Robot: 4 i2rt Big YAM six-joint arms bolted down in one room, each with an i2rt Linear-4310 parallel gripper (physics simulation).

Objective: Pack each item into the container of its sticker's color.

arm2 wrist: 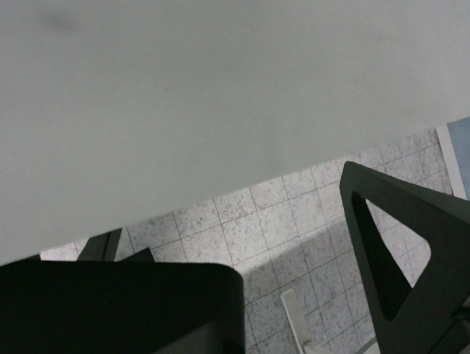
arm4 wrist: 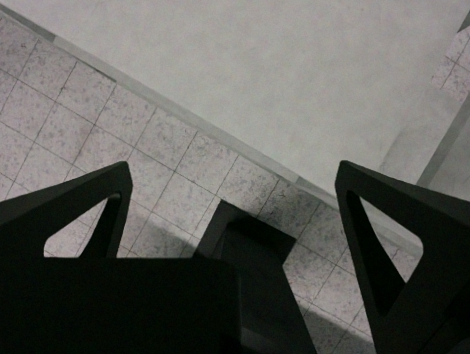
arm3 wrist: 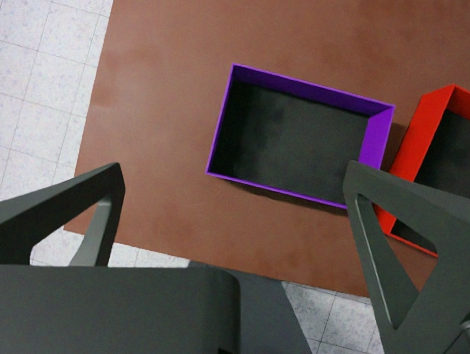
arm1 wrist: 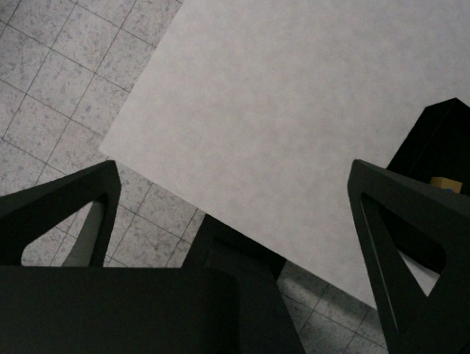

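Note:
In the arm1 wrist view a tan item (arm1 wrist: 446,183) with a bit of blue on it shows inside a dark open box (arm1 wrist: 416,142) at the right, partly hidden by a finger. The arm1 gripper (arm1 wrist: 234,161) is open above the pale table, left of that box. The arm2 gripper (arm2 wrist: 235,162) is open; its left finger is hidden by a pale grey surface. The arm3 gripper (arm3 wrist: 235,162) is open above a purple container (arm3 wrist: 377,135), whose inside is dark and empty. A red container (arm3 wrist: 415,140) stands right of it, partly cut off. The arm4 gripper (arm4 wrist: 234,162) is open and empty.
Pale table top (arm1 wrist: 250,100) fills much of the arm1 wrist view. The grey surface (arm2 wrist: 200,100) ends at a slanting edge over tiled floor. A brown table (arm3 wrist: 150,100) bears the purple and red containers. A pale table (arm4 wrist: 250,75) has its edge crossing the arm4 wrist view.

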